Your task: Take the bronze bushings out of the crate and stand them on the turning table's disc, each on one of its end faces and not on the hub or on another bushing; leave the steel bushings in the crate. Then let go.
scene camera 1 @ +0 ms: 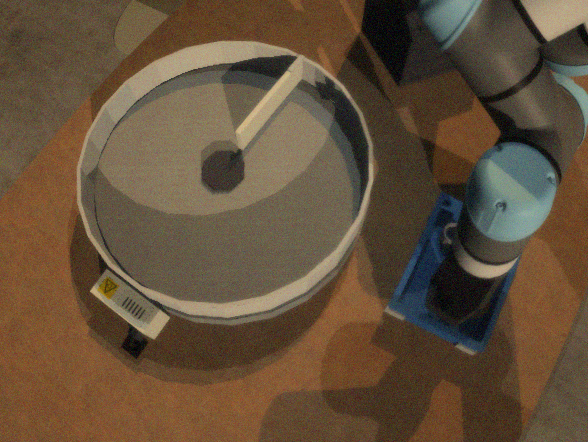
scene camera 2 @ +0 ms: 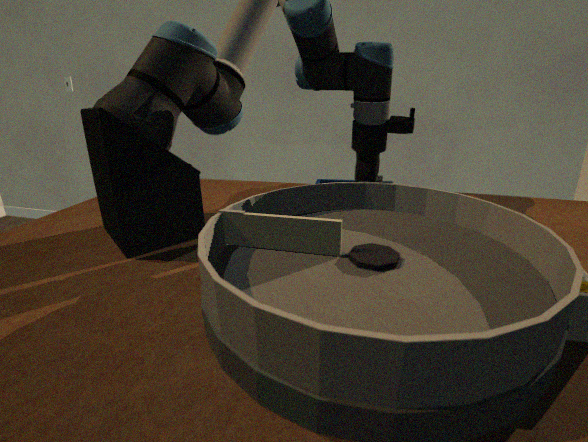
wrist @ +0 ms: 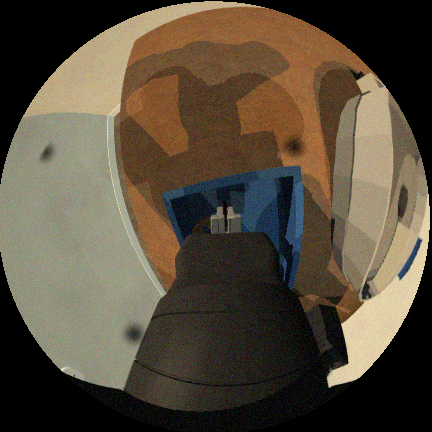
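Note:
My gripper reaches down into the blue crate, and its two pale fingers are pressed together with nothing between them. A small brown patch just left of the fingers looks like a bronze bushing lying in the crate; most of it is hidden by the gripper body. A pale ring at the crate's far end looks like a steel bushing. The turning table's disc carries no bushing. Its dark hub sits at the centre.
The turning table has a raised pale rim and a fixed cream bar running from rim to hub. The arm's wrist hangs over the crate and hides most of its inside. A dark pedestal stands behind.

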